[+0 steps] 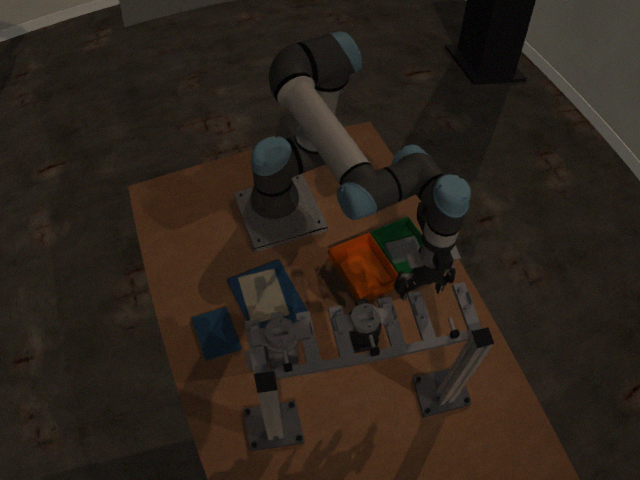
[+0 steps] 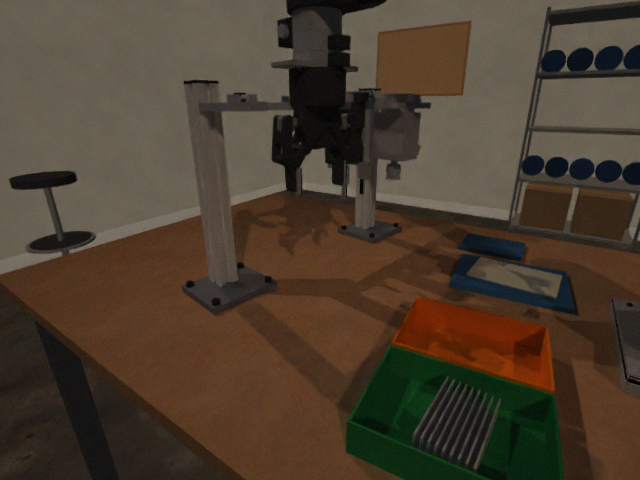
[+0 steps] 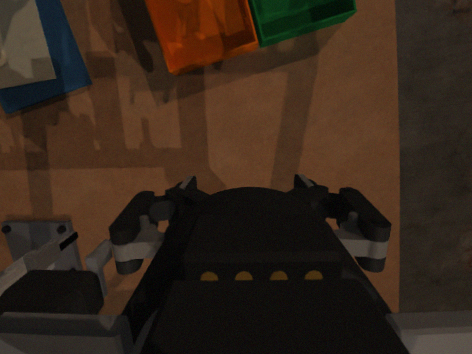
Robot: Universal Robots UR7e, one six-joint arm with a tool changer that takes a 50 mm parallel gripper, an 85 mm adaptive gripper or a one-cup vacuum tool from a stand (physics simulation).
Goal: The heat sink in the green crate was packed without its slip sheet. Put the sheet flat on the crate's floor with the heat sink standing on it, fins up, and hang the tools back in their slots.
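Places are measured from the arm's base along level axes (x right, y ahead, z up), in metres.
Where they show: hand, tool point: (image 2: 317,54); arm's base, link origin: (image 1: 274,200).
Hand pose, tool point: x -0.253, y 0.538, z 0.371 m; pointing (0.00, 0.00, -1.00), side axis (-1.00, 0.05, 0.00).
Each offset is from my tool point to the top centre of the thing. "pt": to the spot under its first point.
The heat sink @[dx -0.081, dy -0.265, dz -0.366 m] (image 1: 403,250) (image 2: 457,423) stands fins up in the green crate @[dx -0.084, dy -0.261, dz -0.356 m] (image 1: 388,230) (image 2: 361,441) (image 3: 310,25); what lies under it is hidden. A pale flat sheet @[dx +0.359, dy -0.214, dz -0.387 m] (image 1: 261,295) (image 2: 516,276) (image 3: 25,65) lies on a blue tray @[dx +0.347, dy -0.209, dz -0.389 m] (image 1: 293,294) (image 2: 496,295) (image 3: 70,75). My gripper (image 1: 421,290) (image 2: 315,184) (image 3: 245,181), the black adaptive one, is open and empty. It hangs high above the table, between the green crate and the tool stand (image 1: 330,365) (image 2: 212,180), apart from both. Two other tools @[pt dx +0.368, dy +0.088, dz -0.052 m] (image 1: 279,335) @[pt dx +0.185, dy +0.095, dz -0.050 m] (image 1: 365,319) hang in the stand's slots.
An orange crate @[dx +0.055, dy -0.230, dz -0.356 m] (image 1: 356,243) (image 2: 465,330) (image 3: 215,60) stands right beside the green crate. A smaller blue piece @[pt dx +0.512, dy -0.124, dz -0.389 m] (image 1: 216,333) (image 2: 491,246) lies near the blue tray. The stand's two posts and its slot arms rise close to my gripper. The slot at the stand's end has no tool.
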